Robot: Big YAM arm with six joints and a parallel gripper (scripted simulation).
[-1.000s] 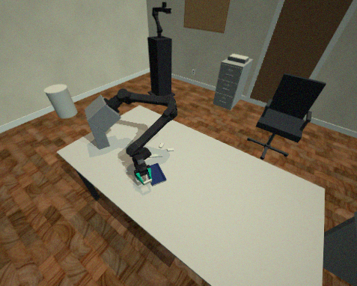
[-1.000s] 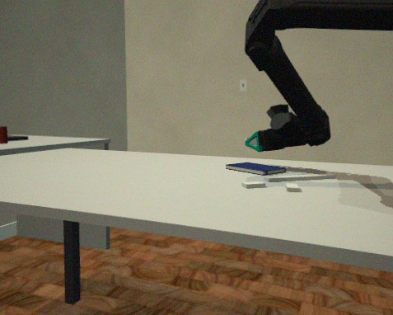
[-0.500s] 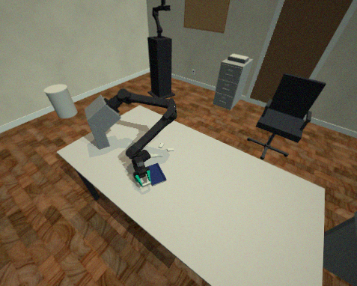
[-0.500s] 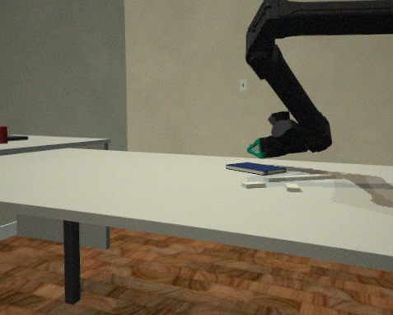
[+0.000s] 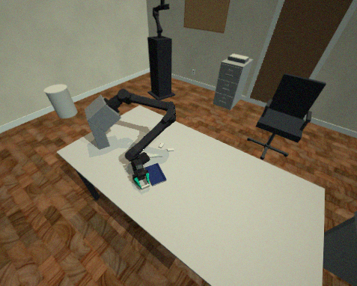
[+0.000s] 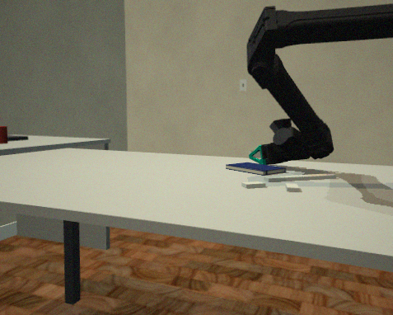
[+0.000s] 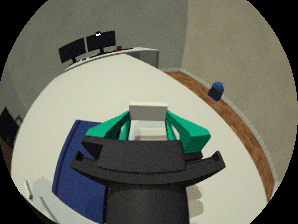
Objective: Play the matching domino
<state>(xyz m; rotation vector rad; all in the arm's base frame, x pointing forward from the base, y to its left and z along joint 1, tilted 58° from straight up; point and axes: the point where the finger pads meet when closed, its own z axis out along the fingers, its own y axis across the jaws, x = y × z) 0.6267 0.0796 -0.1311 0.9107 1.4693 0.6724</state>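
My hand is 10 mm short of the white domino. Also, from my hand: book 60 mm behind, 110 mm to the left, 30 mm below.
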